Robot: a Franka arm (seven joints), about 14 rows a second.
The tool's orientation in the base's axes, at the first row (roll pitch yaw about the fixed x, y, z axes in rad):
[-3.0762, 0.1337, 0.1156]
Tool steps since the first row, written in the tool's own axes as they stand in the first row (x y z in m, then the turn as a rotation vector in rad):
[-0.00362, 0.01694, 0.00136, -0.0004, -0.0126, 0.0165]
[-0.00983, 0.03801, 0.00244, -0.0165, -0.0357, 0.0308]
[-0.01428, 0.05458, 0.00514, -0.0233, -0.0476, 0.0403]
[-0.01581, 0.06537, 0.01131, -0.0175, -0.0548, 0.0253]
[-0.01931, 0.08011, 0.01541, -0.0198, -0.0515, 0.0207]
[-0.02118, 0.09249, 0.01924, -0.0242, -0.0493, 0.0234]
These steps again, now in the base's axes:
[-0.00195, -0.01715, -0.00196, -0.0040, 0.0133, -0.0154]
[-0.00597, -0.03872, -0.00356, -0.0243, 0.0351, -0.0259]
[-0.00897, -0.05553, -0.00671, -0.0336, 0.0466, -0.0337]
[-0.01019, -0.06611, -0.01331, -0.0266, 0.0536, -0.0191]
[-0.01264, -0.08093, -0.01785, -0.0279, 0.0499, -0.0145]
[-0.01369, -0.09324, -0.02219, -0.0323, 0.0473, -0.0167]

